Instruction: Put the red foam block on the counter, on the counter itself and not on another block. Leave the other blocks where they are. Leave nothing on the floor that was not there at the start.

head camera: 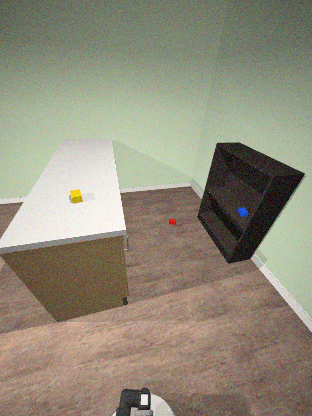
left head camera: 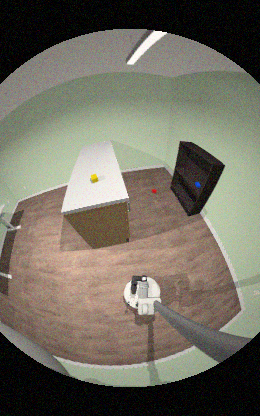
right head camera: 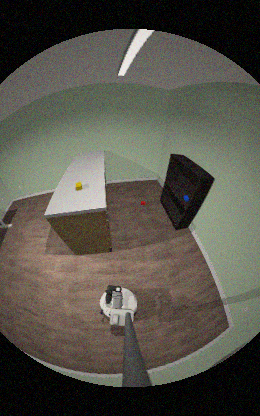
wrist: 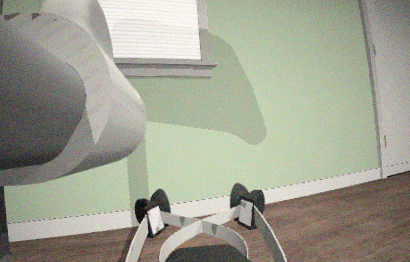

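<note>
A small red foam block lies on the floor between the counter and the dark bookshelf. The counter has a white top and a brown end panel. A yellow block sits on the counter top. A blue block is in the bookshelf. My gripper is open and empty in the wrist view, with wall and floor behind its fingertips, far from the red block.
The dark bookshelf stands against the right wall. Part of a white table leg shows at the left. A window with a grey sill and a door show in the wrist view.
</note>
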